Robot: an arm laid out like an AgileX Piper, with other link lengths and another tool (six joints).
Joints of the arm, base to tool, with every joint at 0 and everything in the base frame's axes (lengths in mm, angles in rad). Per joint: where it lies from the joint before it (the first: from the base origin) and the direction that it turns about. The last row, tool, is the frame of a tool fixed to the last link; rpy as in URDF.
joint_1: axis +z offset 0 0 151.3
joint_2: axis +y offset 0 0 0
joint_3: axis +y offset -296.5 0 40.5
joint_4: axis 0.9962 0 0.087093 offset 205.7 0 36.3
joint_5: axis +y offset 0 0 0
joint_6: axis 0.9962 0 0.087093 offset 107.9 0 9.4
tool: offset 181.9 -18 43 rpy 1.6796 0.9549 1.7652
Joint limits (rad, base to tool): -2.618..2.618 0..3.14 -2.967..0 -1.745..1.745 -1.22..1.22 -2.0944..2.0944
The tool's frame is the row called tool.
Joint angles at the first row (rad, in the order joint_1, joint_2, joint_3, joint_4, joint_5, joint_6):
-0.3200, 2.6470, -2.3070, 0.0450, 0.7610, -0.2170
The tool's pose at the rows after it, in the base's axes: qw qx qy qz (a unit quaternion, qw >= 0); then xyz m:
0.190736 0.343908 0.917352 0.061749 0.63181 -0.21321 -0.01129
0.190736 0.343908 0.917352 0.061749 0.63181 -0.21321 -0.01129
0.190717 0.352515 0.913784 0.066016 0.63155 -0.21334 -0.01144
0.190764 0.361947 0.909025 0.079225 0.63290 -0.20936 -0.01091
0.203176 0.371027 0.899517 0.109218 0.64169 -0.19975 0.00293
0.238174 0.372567 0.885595 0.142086 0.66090 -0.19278 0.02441
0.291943 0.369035 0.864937 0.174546 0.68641 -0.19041 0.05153
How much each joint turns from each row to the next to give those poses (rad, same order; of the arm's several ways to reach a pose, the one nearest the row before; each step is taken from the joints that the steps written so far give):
0.0000, 0.0000, 0.0000, 0.0000, 0.0000, 0.0000
0.0000, 0.0000, 0.0000, 0.0000, 0.0000, 0.0000
0.0000, 0.0000, 0.0000, 0.0020, 0.0000, 0.0190
0.0000, -0.0010, 0.0001, 0.0250, 0.0000, 0.0110
0.0000, -0.0170, -0.0001, 0.0670, -0.0110, -0.0040
0.0000, -0.0110, 0.0000, 0.0860, -0.0630, -0.0290
0.0000, 0.0000, 0.0000, 0.1130, -0.1110, -0.0630

